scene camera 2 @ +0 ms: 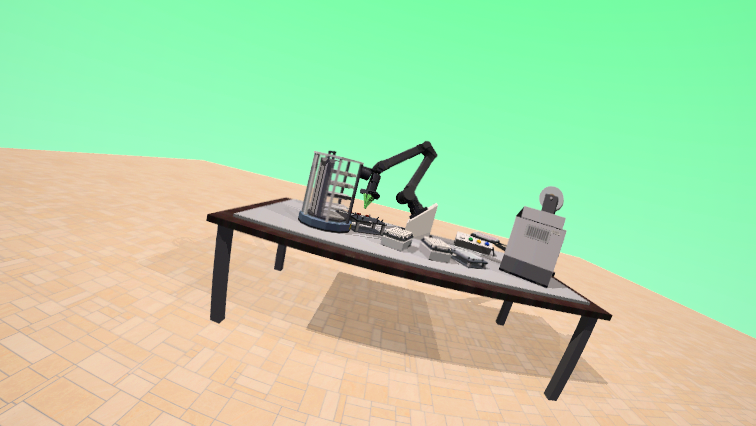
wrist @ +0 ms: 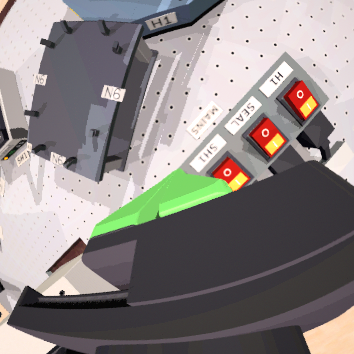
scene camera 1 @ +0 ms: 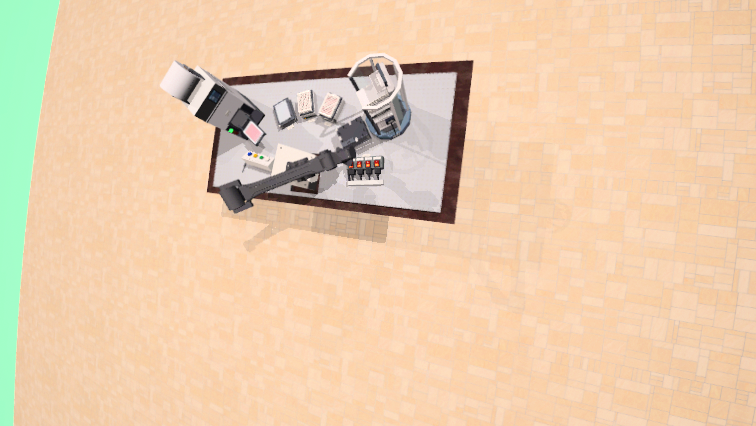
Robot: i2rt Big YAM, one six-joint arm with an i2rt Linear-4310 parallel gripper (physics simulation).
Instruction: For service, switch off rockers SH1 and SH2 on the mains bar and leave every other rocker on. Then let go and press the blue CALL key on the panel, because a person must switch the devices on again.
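Where they show: gripper, between the fingertips: (scene camera 2: 364, 208) (wrist: 179, 176); arm's base, origin of its link: (scene camera 2: 419, 213).
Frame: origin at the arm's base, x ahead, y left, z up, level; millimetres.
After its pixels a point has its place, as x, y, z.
Observation:
The mains bar (wrist: 274, 111) {135, -401, -84} (scene camera 1: 381, 159) {155, -448, -83} carries a row of red rockers. In the wrist view rockers SH1 (wrist: 230, 173) {112, -331, -73} (scene camera 1: 359, 164) {108, -332, -74}, SEAL (wrist: 267, 137) {120, -378, -73} (scene camera 1: 368, 164) {116, -384, -75} and H1 (wrist: 301, 100) {129, -426, -73} (scene camera 1: 376, 163) {128, -428, -74} each show a yellow I half and an O half, tilted alike. SH2 is hidden in the wrist view behind my fingers; a small part of it (scene camera 1: 350, 167) {84, -282, -77} shows in scene camera 1 beside the arm. My gripper (wrist: 179, 176) {141, -299, -35} (scene camera 2: 367, 205) {141, -299, -35} is shut and empty, above the bar's SH2 end. The CALL panel (scene camera 1: 258, 158) {45, 334, -52} (scene camera 2: 474, 242) {67, 352, -69} has a blue key (scene camera 1: 249, 153) {67, 426, -55} (scene camera 2: 487, 243) {67, 429, -54}, far from the gripper.
The dark N6 box (wrist: 75, 95) {270, -255, -64} (scene camera 1: 353, 132) {277, -261, -64} stands close to the bar. The caged round carousel (scene camera 2: 323, 223) {523, -396, -91} (scene camera 1: 397, 127) {321, -509, -41} rises behind it. An upright cream board (scene camera 2: 422, 221) {120, 24, -24} stands near the arm base. Racks (scene camera 1: 305, 103) {416, 81, -54} (scene camera 1: 330, 106) {411, -87, -58} and a printer-like machine (scene camera 1: 216, 105) {268, 490, 156} (scene camera 2: 534, 243) {414, 544, 52} are farther off.

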